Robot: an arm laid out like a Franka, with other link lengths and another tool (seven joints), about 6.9 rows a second.
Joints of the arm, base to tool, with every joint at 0 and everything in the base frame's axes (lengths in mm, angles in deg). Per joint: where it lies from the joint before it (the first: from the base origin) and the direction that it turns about. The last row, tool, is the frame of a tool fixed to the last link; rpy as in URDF.
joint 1: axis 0 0 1 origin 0 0 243.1
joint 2: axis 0 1 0 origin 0 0 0
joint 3: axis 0 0 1 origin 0 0 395
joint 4: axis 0 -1 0 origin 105.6 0 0
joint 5: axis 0 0 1 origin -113 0 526.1
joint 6: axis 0 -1 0 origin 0 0 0
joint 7: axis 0 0 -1 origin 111.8 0 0
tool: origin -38 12 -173 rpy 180 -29.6 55.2
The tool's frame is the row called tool.
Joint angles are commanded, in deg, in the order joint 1, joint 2, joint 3, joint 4, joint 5, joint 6, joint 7. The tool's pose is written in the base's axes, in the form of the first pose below.
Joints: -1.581, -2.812, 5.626, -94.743, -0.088, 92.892, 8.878
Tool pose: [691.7 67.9 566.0 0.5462 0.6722 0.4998 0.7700 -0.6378 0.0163]
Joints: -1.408, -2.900, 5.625, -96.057, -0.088, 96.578, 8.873
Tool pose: [700.1 70.6 558.4 0.5220 0.6725 0.5247 0.7708 -0.6353 0.0475]
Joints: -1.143, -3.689, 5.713, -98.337, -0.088, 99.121, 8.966
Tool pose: [699.2 75.3 547.2 0.5092 0.6749 0.5342 0.7727 -0.6317 0.0616]
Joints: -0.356, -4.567, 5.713, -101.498, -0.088, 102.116, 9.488
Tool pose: [696.5 85.3 528.1 0.4993 0.6771 0.5407 0.7749 -0.6281 0.0710]
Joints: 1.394, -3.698, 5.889, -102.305, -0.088, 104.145, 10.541
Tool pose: [701.8 110.0 511.9 0.4855 0.6827 0.5461 0.7841 -0.6163 0.0734]
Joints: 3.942, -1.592, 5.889, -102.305, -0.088, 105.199, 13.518
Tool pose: [709.3 144.2 487.5 0.5006 0.6761 0.5406 0.7809 -0.6223 0.0552]
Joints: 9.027, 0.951, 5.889, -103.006, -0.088, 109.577, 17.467
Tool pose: [714.8 213.5 454.7 0.4773 0.6779 0.5591 0.7923 -0.6072 0.0598]
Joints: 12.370, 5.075, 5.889, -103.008, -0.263, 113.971, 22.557
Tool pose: [727.6 264.6 408.1 0.4965 0.6556 0.5690 0.7741 -0.6310 0.0516]
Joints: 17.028, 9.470, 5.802, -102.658, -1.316, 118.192, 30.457
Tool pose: [729.6 333.2 359.3 0.5284 0.6260 0.5735 0.7407 -0.6700 0.0488]
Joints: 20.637, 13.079, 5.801, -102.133, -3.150, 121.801, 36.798
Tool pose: [727.2 387.1 320.4 0.5408 0.6105 0.5786 0.7172 -0.6941 0.0621]
